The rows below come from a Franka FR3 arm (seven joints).
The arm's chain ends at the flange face. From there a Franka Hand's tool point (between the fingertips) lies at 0.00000 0.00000 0.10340 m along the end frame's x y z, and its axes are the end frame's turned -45 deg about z.
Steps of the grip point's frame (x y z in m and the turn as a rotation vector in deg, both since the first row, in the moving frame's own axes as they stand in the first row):
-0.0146 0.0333 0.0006 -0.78 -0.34 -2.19
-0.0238 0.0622 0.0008 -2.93 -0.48 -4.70
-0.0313 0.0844 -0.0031 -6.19 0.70 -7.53
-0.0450 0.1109 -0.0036 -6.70 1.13 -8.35
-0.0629 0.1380 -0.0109 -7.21 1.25 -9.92
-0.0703 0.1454 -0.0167 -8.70 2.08 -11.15
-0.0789 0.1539 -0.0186 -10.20 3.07 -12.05
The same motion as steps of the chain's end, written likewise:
0.0126 0.0325 0.0006 -0.79 0.31 -2.19
0.0239 0.0566 0.0009 -2.41 1.73 -4.70
0.0283 0.0754 -0.0025 -3.88 4.87 -7.53
0.0361 0.1039 -0.0029 -3.94 5.54 -8.35
0.0417 0.1354 -0.0101 -4.21 5.98 -9.92
0.0387 0.1455 -0.0154 -4.68 7.62 -11.15
0.0354 0.1574 -0.0168 -5.04 9.38 -12.05

